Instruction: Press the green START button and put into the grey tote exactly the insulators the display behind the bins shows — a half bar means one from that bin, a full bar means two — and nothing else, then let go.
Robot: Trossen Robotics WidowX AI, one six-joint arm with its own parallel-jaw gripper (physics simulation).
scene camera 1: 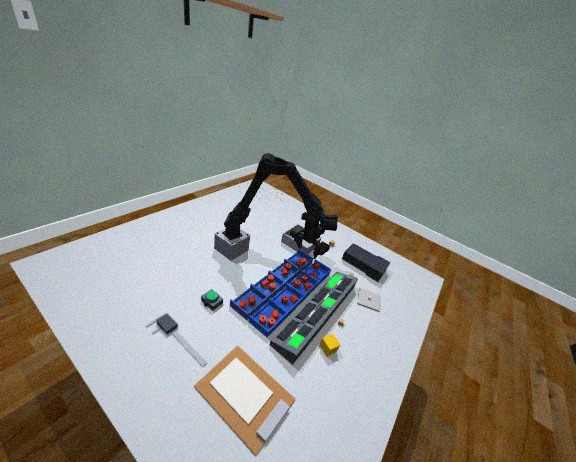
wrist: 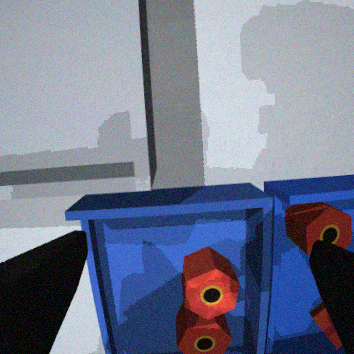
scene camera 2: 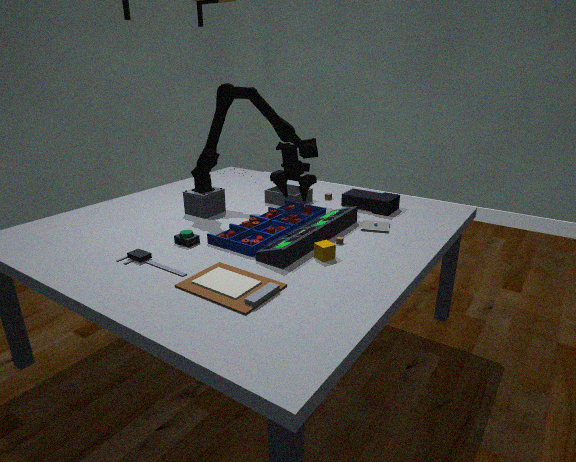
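Observation:
My gripper (scene camera 1: 308,254) (scene camera 2: 296,200) (wrist: 201,248) is wide open and empty above the far end of the blue bins (scene camera 1: 258,327) (scene camera 2: 225,244) (wrist: 170,200). In the wrist view, a red insulator (wrist: 210,295) lies between the fingers' lines, touching another insulator (wrist: 204,340) in the same bin. A third red insulator (wrist: 320,227) is in the neighbouring bin, partly behind the right finger. The grey tote (scene camera 1: 289,242) (scene camera 2: 274,196) (wrist: 175,100) stands beyond the bins; its contents are partly hidden. The green START button (scene camera 1: 212,295) (scene camera 2: 187,233) is near the bins. The display (scene camera 1: 282,351) (scene camera 2: 287,259) shows green bars; the farthest looks longest.
A black box (scene camera 1: 365,261) (scene camera 2: 370,201) stands right of the tote. A yellow cube (scene camera 1: 330,345) (scene camera 2: 325,251), a small wooden cube (scene camera 1: 341,322) and a pale plate (scene camera 1: 369,300) lie behind the display. A clipboard (scene camera 1: 215,385) and caliper (scene camera 1: 190,349) lie nearer the cameras.

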